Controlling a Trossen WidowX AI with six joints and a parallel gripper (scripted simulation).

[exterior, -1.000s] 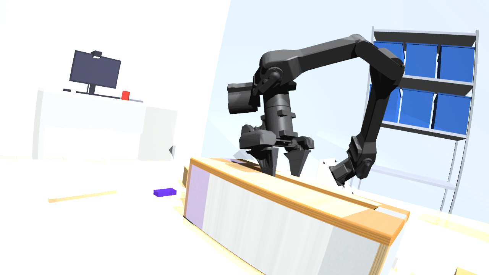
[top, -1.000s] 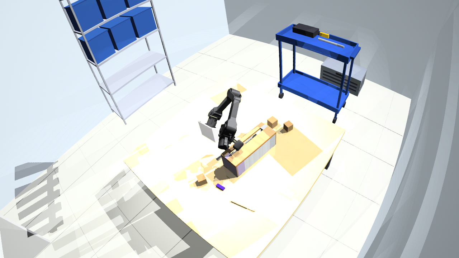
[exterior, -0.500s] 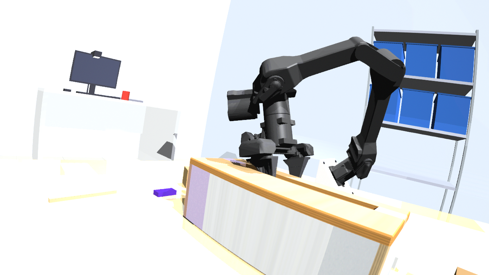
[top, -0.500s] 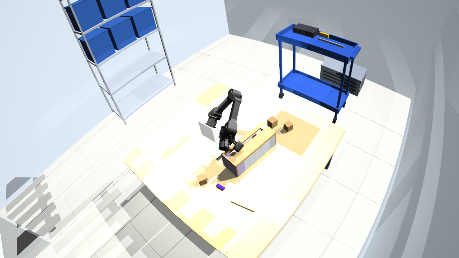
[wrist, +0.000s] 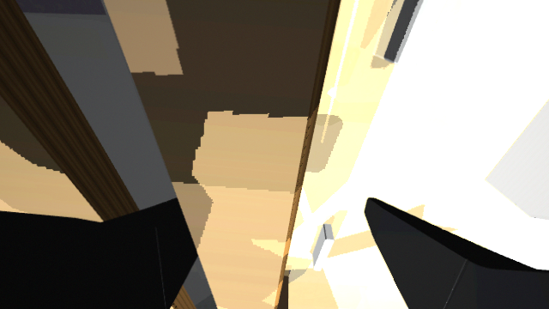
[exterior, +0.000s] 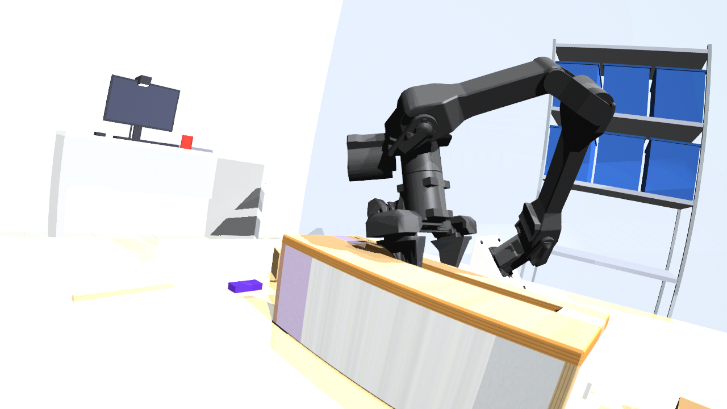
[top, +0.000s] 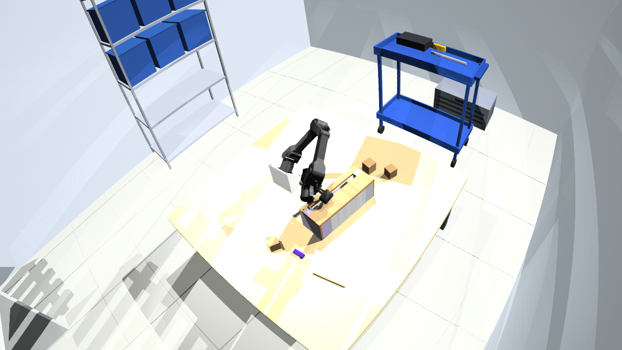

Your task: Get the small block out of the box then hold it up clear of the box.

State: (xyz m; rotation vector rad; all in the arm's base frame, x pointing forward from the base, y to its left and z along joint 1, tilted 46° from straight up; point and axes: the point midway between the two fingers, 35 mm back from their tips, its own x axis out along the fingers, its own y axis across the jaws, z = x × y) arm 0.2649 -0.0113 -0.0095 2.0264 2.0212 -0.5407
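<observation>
Now: the small tan block 5 cm ahead of my gripper tip and 2 cm to the left of it. Round my gripper tip: long wooden box (4 cm ahead, 4 cm to the left, 3 cm below); then thin stick (31 cm ahead, 30 cm to the right, 9 cm below); then purple piece (10 cm ahead, 29 cm to the right, 8 cm below).
</observation>
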